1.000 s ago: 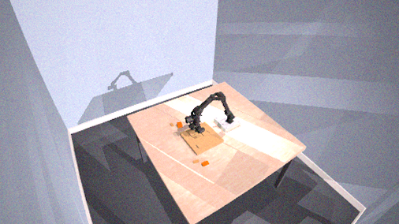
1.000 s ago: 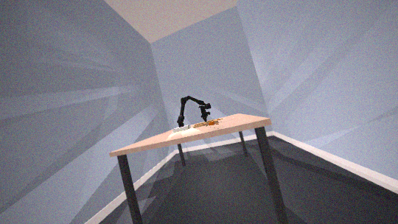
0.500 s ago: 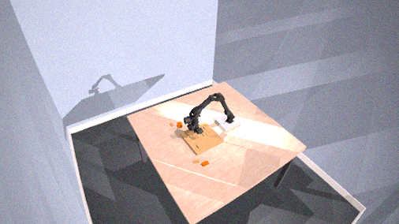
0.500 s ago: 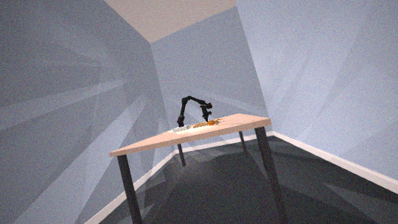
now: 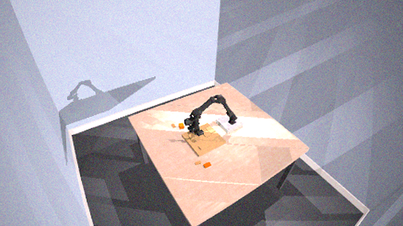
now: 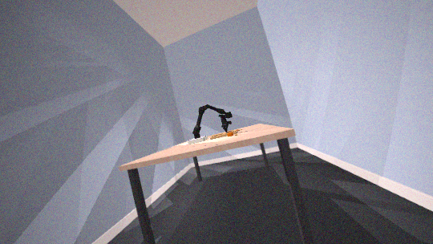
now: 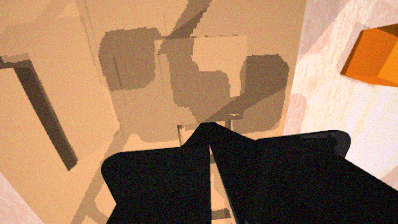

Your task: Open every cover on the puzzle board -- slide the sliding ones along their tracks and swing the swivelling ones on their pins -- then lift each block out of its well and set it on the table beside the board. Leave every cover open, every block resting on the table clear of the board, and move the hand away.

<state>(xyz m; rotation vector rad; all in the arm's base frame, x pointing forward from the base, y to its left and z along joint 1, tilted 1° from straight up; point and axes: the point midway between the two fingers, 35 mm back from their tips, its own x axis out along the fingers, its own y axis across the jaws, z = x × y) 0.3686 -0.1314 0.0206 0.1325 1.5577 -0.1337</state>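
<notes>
Now: gripper tip 40 mm past the tan puzzle board, 90 mm to the right of it and 10 mm above it. Also, from my gripper tip: orange bit 160 mm ahead, 310 mm to the left, 20 mm below.
</notes>
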